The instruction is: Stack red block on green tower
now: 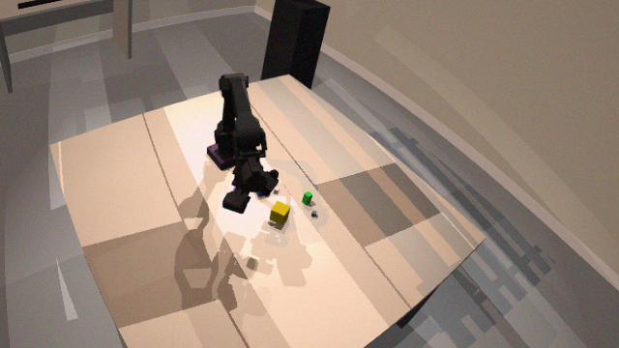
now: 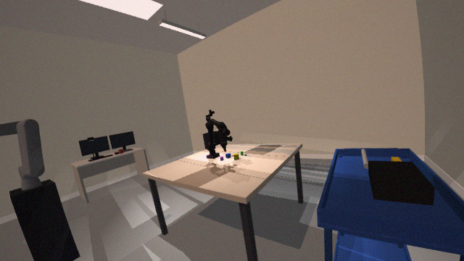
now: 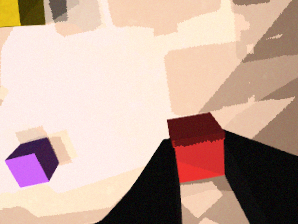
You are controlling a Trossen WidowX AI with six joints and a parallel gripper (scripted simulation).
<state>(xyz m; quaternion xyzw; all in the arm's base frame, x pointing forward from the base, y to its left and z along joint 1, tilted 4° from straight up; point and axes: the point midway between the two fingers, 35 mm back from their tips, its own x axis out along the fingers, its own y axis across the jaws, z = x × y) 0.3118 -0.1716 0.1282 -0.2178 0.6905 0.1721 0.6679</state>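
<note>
My gripper tip is 2 cm short of the yellow block, 15 cm to the right of it and 10 cm above it. The rest, counted from my gripper tip: purple cube: 13 cm behind, 10 cm to the left, 11 cm below; red block: right at my gripper tip; blue block: 10 cm behind, 19 cm to the left, 10 cm below.
</note>
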